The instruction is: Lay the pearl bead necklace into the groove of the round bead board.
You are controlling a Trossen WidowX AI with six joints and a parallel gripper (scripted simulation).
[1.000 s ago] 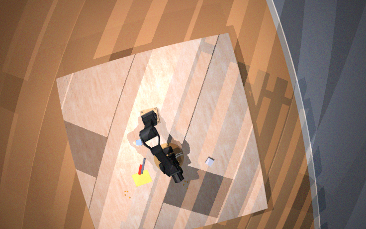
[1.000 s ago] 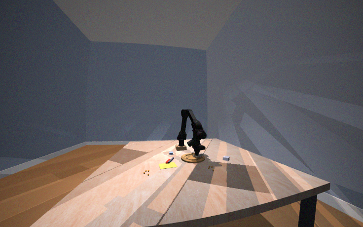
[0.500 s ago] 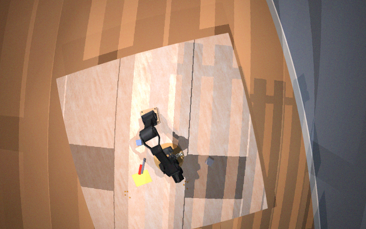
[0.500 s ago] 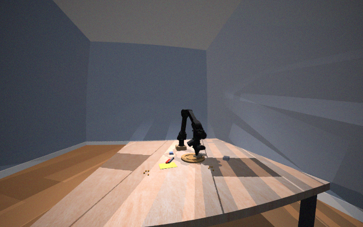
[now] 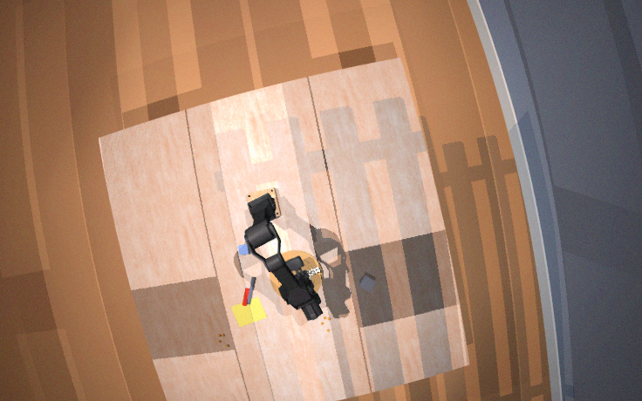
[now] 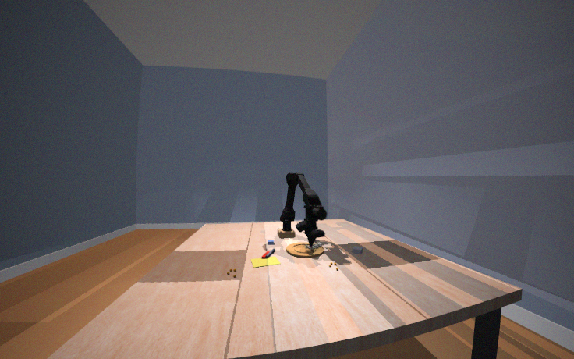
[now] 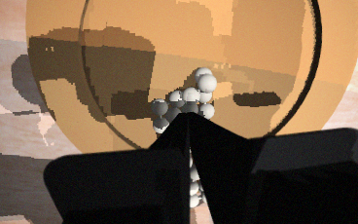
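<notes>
My gripper tip is 3 cm to the left of the round bead board, 2 cm above it and 1 cm past it. Also, from my gripper tip: grey block (21 cm to the left, 12 cm ahead, 1 cm below); blue block (19 cm behind, 17 cm to the right, 2 cm below); red marker (23 cm to the right, 2 cm below, 2 cm behind).
</notes>
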